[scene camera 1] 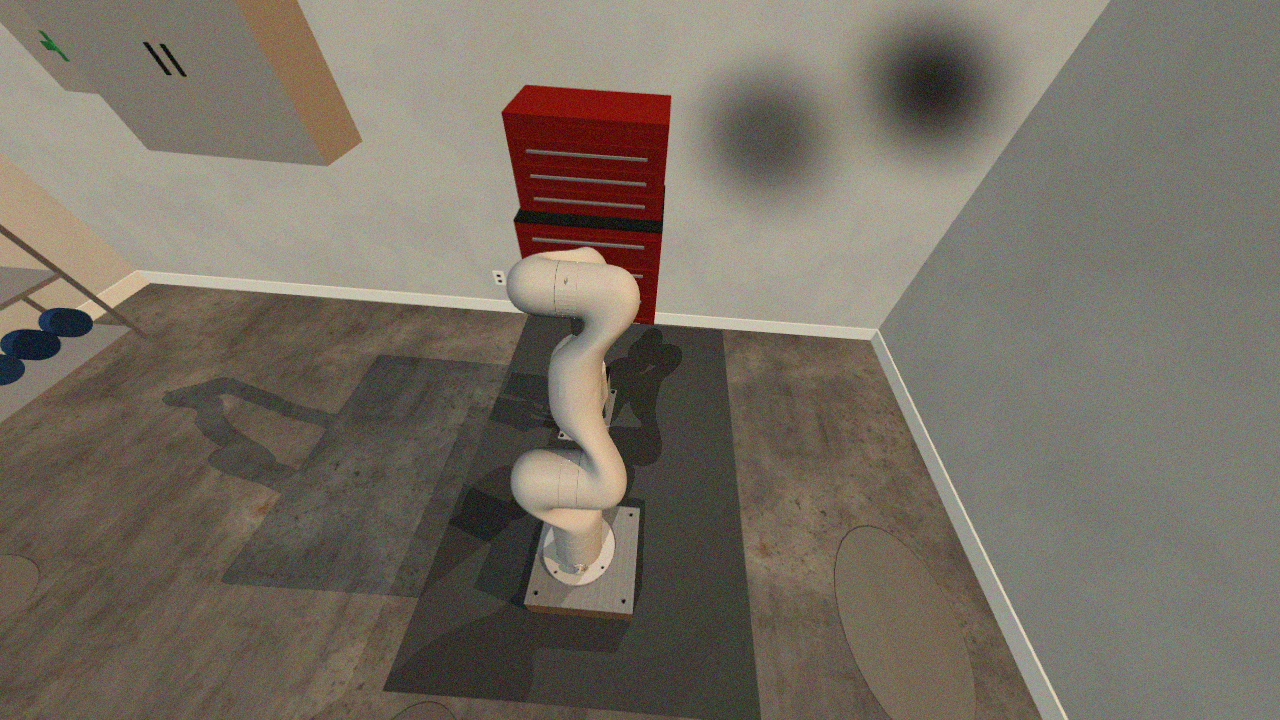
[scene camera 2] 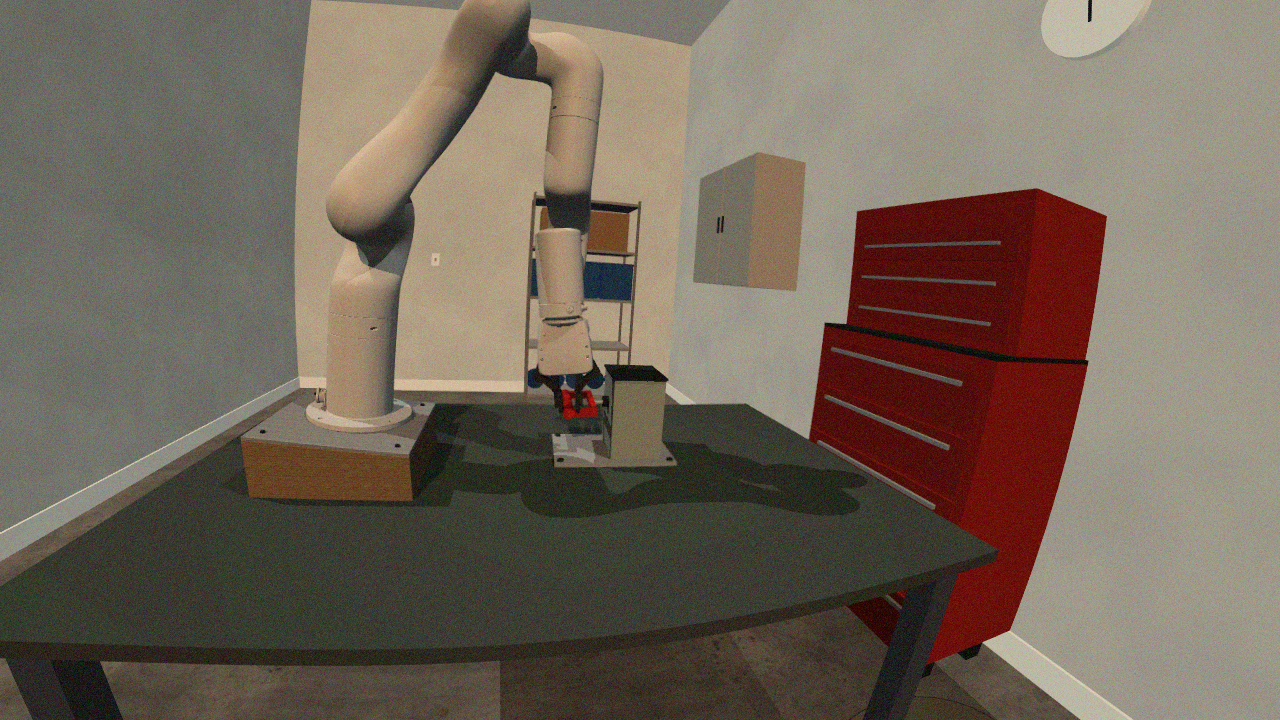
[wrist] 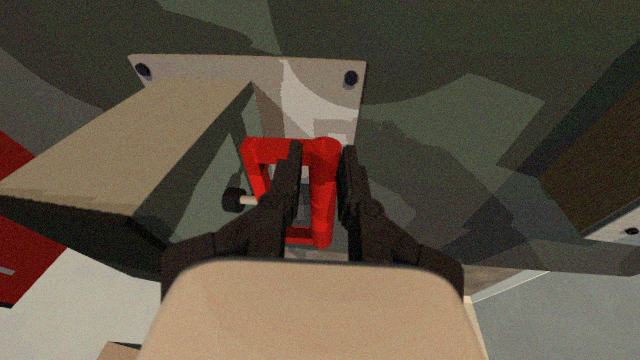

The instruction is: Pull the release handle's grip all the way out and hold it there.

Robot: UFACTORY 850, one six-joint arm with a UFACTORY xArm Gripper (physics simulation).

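Note:
The release handle's red grip (scene camera 2: 579,414) (wrist: 324,200) is a frame with a round outer bar. It stands out from the beige housing (scene camera 2: 637,416) (wrist: 165,125) on a short pale rod (wrist: 248,200), which passes into a black collar (wrist: 233,200). My gripper (scene camera 2: 571,407) (wrist: 320,159) points down with its fingers on either side of the outer bar, one of them inside the frame. The fingers are partly closed, and a narrow gap shows between the bar and the inner finger, so I see no firm hold. In scene camera 1 the arm hides the grip.
The housing stands on a pale base plate (scene camera 2: 572,443) (wrist: 210,67) bolted to the dark table (scene camera 2: 501,573). The arm's own base block (scene camera 1: 581,598) (scene camera 2: 326,465) stands on the same table. A red tool cabinet (scene camera 1: 586,134) (scene camera 2: 939,394) stands beyond the table.

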